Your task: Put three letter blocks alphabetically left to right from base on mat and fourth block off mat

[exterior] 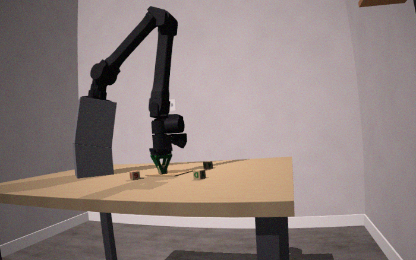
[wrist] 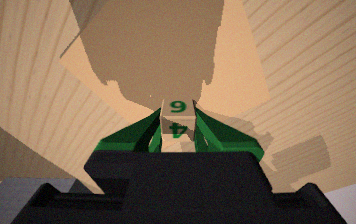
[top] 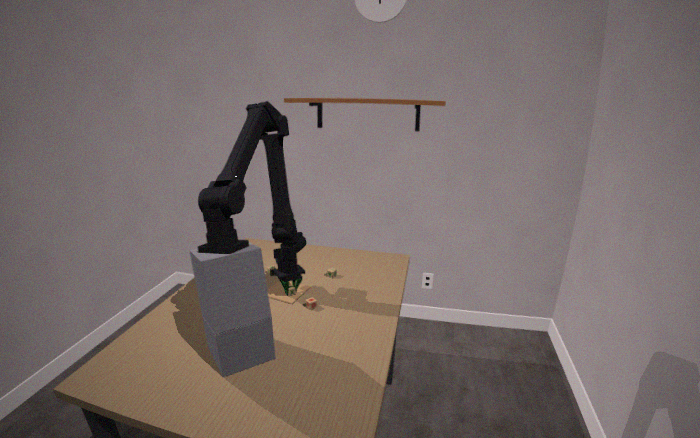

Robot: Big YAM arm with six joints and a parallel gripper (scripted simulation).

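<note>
Right now my hand is 3 cm to the right of the pale mat, 2 cm short of it and 1 cm above it. The rest, counted from my hand: dark block (16 cm to the left, 12 cm ahead); green-lettered block (21 cm ahead, 8 cm to the right).
</note>
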